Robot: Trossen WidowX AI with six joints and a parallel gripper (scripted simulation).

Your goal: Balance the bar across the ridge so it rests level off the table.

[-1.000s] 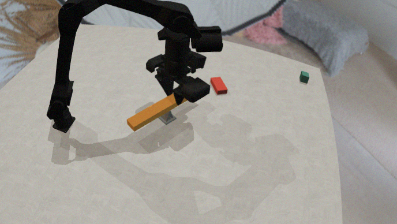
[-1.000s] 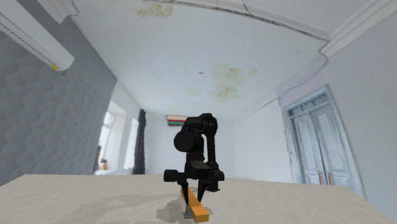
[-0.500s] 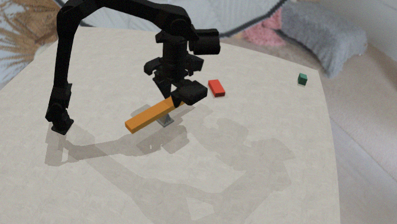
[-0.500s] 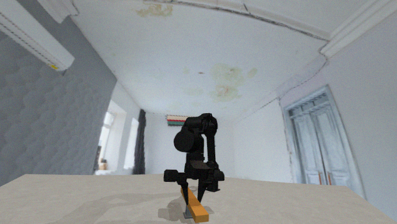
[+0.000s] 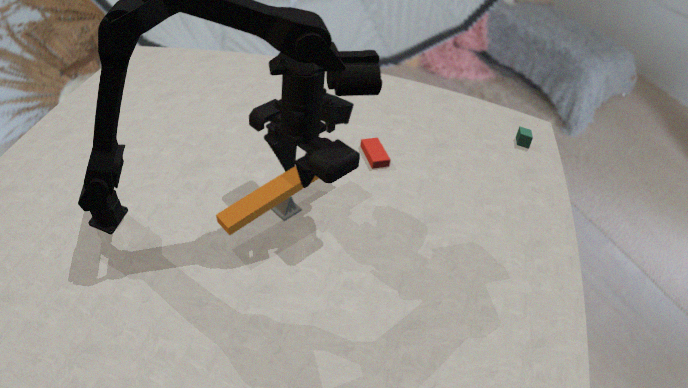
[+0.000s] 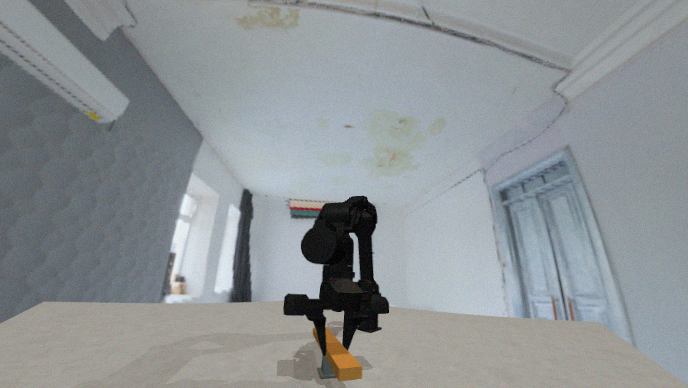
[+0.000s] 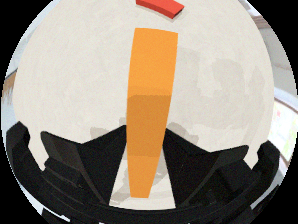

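My gripper tip is 1 cm past the orange bar and 2 cm to the left of it. Round my gripper tip: small green cube (42 cm ahead, 34 cm to the left, 3 cm below); red block (10 cm ahead, 15 cm to the left, 4 cm below).
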